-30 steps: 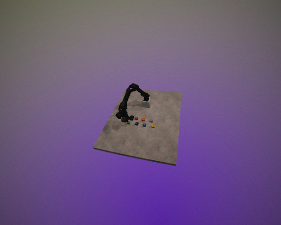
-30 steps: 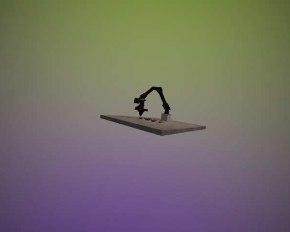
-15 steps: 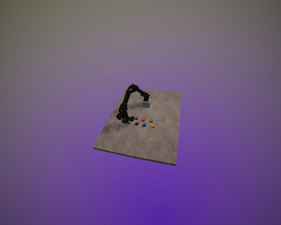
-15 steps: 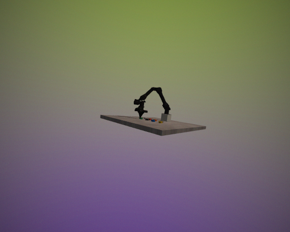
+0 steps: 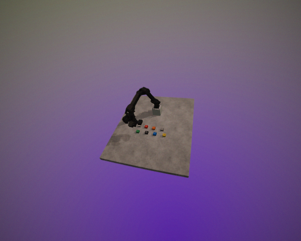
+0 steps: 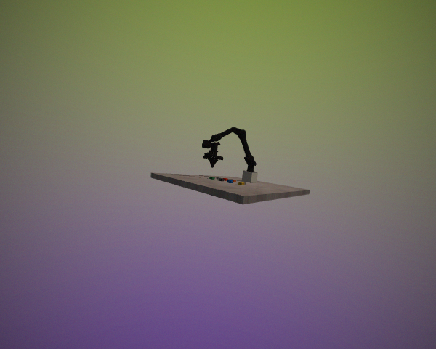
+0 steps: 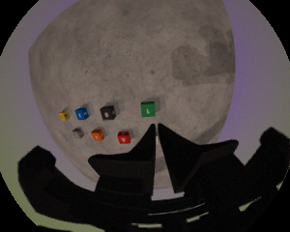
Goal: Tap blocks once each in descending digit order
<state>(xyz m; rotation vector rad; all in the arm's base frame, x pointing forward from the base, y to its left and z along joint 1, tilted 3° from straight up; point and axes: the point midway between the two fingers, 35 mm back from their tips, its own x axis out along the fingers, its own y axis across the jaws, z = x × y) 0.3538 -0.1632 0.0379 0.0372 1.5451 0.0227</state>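
Now: gripper tip 1 cm past the black block, 12 cm to the right of it and 9 cm above it. Also, from my gripper tip: white block (10 cm behind, 9 cm below); red block (9 cm behind, 9 cm to the left, 9 cm below); green block (1 cm behind, 1 cm to the left, 9 cm below).
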